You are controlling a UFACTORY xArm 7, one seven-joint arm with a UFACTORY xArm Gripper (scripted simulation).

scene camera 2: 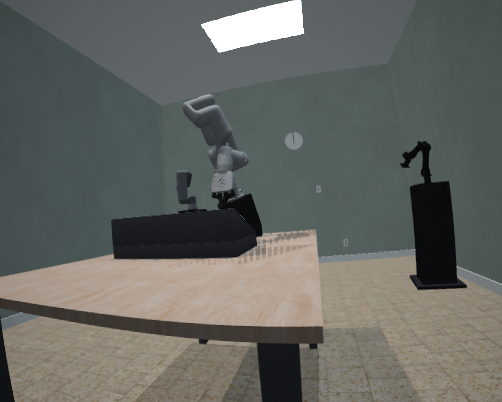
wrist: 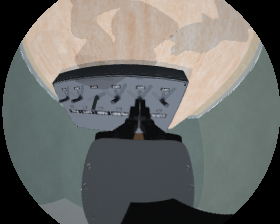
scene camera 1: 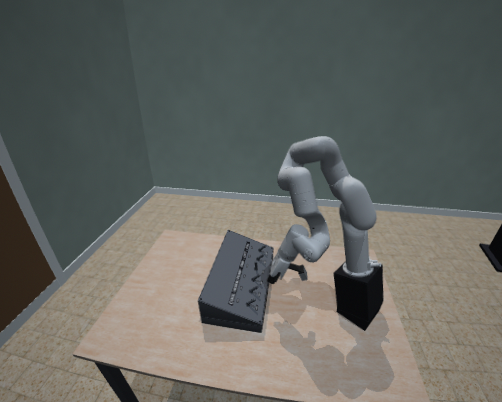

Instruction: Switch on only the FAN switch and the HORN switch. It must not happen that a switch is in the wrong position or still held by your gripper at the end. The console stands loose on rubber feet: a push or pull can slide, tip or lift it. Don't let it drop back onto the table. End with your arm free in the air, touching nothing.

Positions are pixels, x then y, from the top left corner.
A dark grey sloped console shows in scene camera 2 [223,233], in the wrist view and in scene camera 1. The same spot on the dark grey sloped console: [wrist: 120,84] is [scene camera 1: 262,285].
